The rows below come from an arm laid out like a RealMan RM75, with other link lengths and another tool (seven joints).
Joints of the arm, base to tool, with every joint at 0 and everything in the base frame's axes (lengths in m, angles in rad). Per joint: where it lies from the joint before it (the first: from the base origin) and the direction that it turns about. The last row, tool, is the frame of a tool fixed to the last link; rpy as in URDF.
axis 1: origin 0 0 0.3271 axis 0 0 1
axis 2: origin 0 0 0 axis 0 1 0
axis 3: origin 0 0 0.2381 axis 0 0 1
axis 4: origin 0 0 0 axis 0 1 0
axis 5: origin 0 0 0.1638 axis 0 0 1
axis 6: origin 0 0 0 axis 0 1 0
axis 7: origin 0 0 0.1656 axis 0 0 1
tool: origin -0.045 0.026 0.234 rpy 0 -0.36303 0.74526
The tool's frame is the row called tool.
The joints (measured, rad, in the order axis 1, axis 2, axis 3, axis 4, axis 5, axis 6, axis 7), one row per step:
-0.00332 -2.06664 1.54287 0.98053 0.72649 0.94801 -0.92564
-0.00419 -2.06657 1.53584 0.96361 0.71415 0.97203 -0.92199
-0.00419 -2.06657 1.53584 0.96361 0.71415 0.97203 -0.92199
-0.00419 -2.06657 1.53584 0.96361 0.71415 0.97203 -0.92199
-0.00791 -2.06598 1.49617 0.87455 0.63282 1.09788 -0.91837
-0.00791 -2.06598 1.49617 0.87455 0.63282 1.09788 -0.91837
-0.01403 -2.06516 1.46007 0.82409 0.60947 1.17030 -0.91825
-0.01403 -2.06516 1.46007 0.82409 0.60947 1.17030 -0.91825
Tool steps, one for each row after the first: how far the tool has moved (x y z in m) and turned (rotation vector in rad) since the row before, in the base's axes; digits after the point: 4 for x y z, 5 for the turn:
0.0018 -0.0012 0.0031 0.00304 -0.01596 -0.00330
0.0000 0.0000 0.0000 0.00000 0.00000 0.00000
0.0000 0.0000 0.0000 0.00000 0.00000 0.00000
0.0091 -0.0033 0.0268 0.03160 -0.10803 -0.00599
0.0000 0.0000 0.0000 0.00000 0.00000 0.00000
0.0026 -0.0017 0.0161 0.02305 -0.04371 -0.00781
0.0000 0.0000 0.0000 0.00000 0.00000 0.00000

